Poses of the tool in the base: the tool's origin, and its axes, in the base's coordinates. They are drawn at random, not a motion.
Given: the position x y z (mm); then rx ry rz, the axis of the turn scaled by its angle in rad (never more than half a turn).
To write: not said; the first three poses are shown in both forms.
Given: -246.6, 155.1, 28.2, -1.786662, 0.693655, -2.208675
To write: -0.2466, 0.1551, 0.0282, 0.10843, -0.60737, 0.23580, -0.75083
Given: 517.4, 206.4, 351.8, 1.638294, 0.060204, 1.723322
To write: 0.5174, 0.2064, 0.3518, 0.37234, 0.63926, 0.02349, 0.67243
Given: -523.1, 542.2, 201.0, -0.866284, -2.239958, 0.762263
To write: -0.5231, 0.5422, 0.2010, 0.30596, -0.32732, -0.84635, 0.28801
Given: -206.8, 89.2, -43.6, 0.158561, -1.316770, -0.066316
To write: -0.2068, 0.0892, -0.0436, 0.78755, 0.07358, -0.61106, -0.03077
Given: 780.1, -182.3, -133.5, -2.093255, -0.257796, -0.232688
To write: 0.7801, -0.1823, -0.1335, 0.48806, -0.86104, -0.10604, -0.09571
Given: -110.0, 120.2, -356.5, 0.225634, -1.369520, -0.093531
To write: -0.1100, 0.1202, -0.3565, 0.76769, 0.10394, -0.63086, -0.04308
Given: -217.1, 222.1, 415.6, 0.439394, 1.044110, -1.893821
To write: -0.2171, 0.2221, 0.4156, 0.45058, 0.17775, 0.42239, -0.76614
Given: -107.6, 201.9, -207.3, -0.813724, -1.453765, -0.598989
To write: -0.1076, 0.2019, -0.2073, 0.63313, -0.35577, -0.63560, -0.26189
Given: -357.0, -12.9, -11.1, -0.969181, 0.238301, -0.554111
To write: -0.3570, -0.0129, -0.0111, 0.84148, -0.45870, 0.11279, -0.26226
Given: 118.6, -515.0, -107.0, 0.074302, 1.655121, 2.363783
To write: 0.1186, -0.5150, -0.1070, 0.12715, 0.02553, 0.56873, 0.81224
